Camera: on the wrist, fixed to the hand. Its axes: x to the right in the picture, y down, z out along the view.
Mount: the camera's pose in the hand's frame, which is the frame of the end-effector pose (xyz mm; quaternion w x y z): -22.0 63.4 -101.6 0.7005 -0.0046 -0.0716 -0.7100
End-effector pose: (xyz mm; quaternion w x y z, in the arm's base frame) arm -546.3 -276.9 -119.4 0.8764 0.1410 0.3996 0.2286
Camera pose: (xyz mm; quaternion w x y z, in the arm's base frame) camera -655.0 -227.4 -143.3 0.8055 -0.1726 0.3163 -0.4704
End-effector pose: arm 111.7 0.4 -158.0 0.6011 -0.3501 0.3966 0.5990
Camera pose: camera 43.3 -98.0 -179.6 0.8732 -0.4867 -0.0165 0.0197
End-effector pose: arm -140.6 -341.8 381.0 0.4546 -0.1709 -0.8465 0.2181
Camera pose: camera -37.4 -277.1 382.4 0.4119 0.4948 -0.7479 -0.1616
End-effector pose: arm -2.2 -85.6 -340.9 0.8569 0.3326 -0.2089 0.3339
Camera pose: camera -48.7 12.2 -396.6 0.8239 0.4013 0.0269 -0.3993
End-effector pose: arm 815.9 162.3 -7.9 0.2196 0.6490 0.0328 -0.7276
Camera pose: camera 934.7 145.1 12.5 0.3575 -0.3783 -0.4714 0.7120
